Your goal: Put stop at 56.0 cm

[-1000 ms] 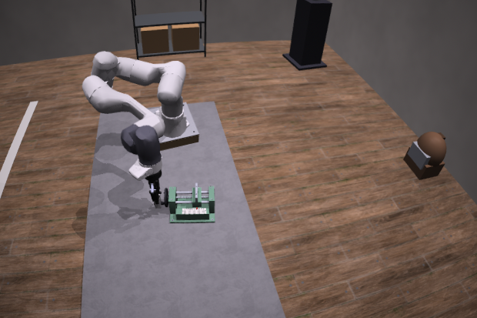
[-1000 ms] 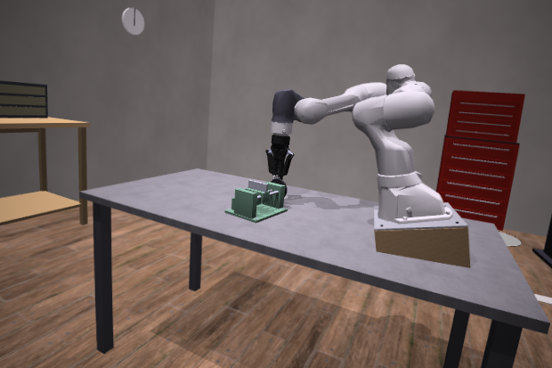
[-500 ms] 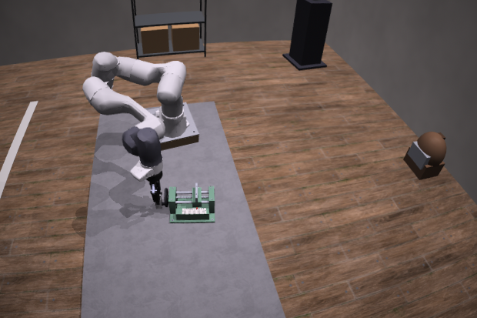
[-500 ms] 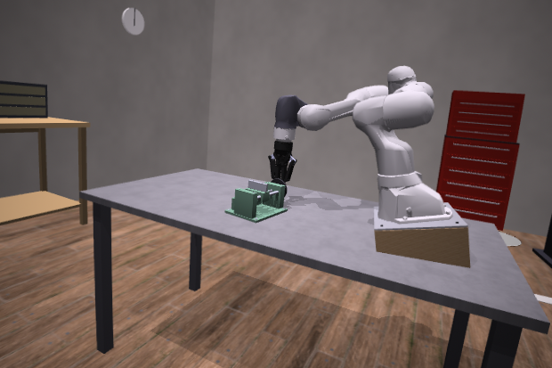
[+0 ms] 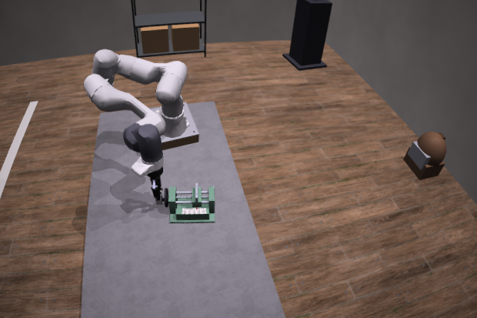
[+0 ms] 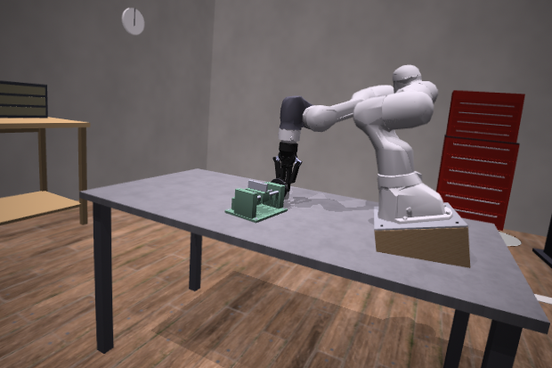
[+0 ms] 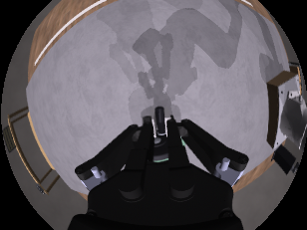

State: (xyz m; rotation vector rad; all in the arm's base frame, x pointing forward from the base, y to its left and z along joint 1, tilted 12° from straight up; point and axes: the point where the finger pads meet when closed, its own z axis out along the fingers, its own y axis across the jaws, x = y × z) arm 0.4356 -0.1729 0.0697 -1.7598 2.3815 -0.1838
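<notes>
My gripper is now 20 mm to the right of the black handwheel, 10 mm short of it and 10 mm above it. Round my hand: stop carriage 160 mm to the left, 70 mm ahead, 30 mm above.
</notes>
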